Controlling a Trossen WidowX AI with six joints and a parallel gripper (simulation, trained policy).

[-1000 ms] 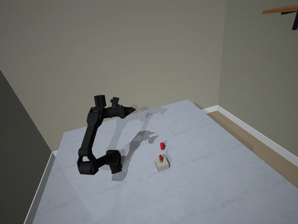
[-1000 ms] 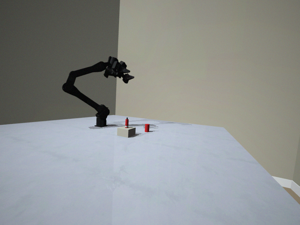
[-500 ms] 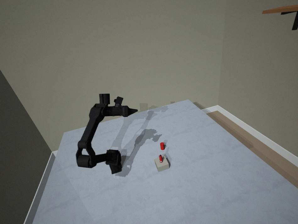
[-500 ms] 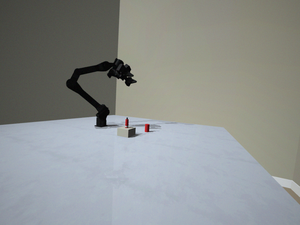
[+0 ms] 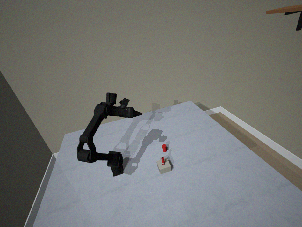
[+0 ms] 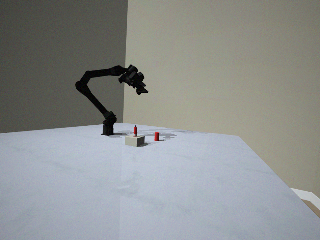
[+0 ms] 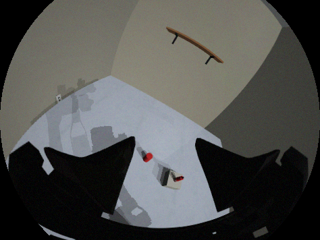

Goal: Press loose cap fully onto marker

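Now: the red cap 11 cm ahead of my gripper tip, 5 cm to the right of it and 29 cm below it. From my gripper tip the other things lie so: red marker 6 cm ahead, 19 cm to the right, 24 cm below; then beige holder block 6 cm ahead, 19 cm to the right, 30 cm below.
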